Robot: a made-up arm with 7 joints. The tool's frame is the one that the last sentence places.
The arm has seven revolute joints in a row. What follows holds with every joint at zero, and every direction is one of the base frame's.
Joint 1 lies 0.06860 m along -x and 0.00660 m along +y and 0.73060 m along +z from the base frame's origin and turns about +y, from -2.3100 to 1.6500 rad.
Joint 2 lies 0.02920 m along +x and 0.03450 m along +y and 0.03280 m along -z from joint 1 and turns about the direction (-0.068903, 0.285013, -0.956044), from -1.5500 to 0.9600 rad.
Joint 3 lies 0.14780 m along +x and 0.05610 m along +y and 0.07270 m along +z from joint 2 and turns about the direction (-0.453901, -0.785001, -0.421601), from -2.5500 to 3.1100 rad.
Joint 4 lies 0.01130 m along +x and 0.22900 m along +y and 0.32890 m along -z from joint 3 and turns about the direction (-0.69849, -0.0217, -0.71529), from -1.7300 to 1.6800 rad.
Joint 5 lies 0.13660 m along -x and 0.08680 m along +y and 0.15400 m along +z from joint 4 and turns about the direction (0.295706, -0.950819, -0.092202), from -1.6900 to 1.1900 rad.
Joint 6 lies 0.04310 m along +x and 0.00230 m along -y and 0.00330 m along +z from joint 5 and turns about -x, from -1.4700 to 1.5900 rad.
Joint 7 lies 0.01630 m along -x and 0.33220 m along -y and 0.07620 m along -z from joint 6 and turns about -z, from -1.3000 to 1.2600 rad.
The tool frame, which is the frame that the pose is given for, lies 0.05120 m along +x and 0.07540 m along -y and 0.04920 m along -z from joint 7; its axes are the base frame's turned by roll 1.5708, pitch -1.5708 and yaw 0.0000 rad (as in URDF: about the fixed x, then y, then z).
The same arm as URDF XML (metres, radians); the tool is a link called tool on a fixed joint. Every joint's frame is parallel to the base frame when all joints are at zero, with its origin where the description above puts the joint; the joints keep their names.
<robot name="arm">
<joint name="tool_joint" type="fixed"><parent link="link7"/><child link="tool"/><origin xyz="0.0512 -0.0754 -0.0492" rpy="1.5708 -1.5708 0"/></joint>
<joint name="joint 7" type="revolute"><parent link="link6"/><child link="link7"/><origin xyz="-0.0163 -0.3322 -0.0762"/><axis xyz="0 0 -1"/><limit lower="-1.3" upper="1.26"/></joint>
<joint name="joint 6" type="revolute"><parent link="link5"/><child link="link6"/><origin xyz="0.0431 -0.0023 0.0033"/><axis xyz="-1 0 0"/><limit lower="-1.47" upper="1.59"/></joint>
<joint name="joint 5" type="revolute"><parent link="link4"/><child link="link5"/><origin xyz="-0.1366 0.0868 0.154"/><axis xyz="0.295706 -0.950819 -0.092202"/><limit lower="-1.69" upper="1.19"/></joint>
<joint name="joint 4" type="revolute"><parent link="link3"/><child link="link4"/><origin xyz="0.0113 0.229 -0.3289"/><axis xyz="-0.69849 -0.0217 -0.71529"/><limit lower="-1.73" upper="1.68"/></joint>
<joint name="joint 3" type="revolute"><parent link="link2"/><child link="link3"/><origin xyz="0.1478 0.0561 0.0727"/><axis xyz="-0.453901 -0.785001 -0.421601"/><limit lower="-2.55" upper="3.11"/></joint>
<joint name="joint 2" type="revolute"><parent link="link1"/><child link="link2"/><origin xyz="0.0292 0.0345 -0.0328"/><axis xyz="-0.068903 0.285013 -0.956044"/><limit lower="-1.55" upper="0.96"/></joint>
<joint name="joint 1" type="revolute"><parent link="base"/><child link="link1"/><origin xyz="-0.0686 0.0066 0.7306"/><axis xyz="0 1 0"/><limit lower="-2.31" upper="1.65"/></joint>
<link name="base"/>
<link name="link1"/>
<link name="link2"/>
<link name="link3"/>
<link name="link4"/>
<link name="link5"/>
<link name="link6"/>
<link name="link7"/>
<link name="tool"/>
</robot>

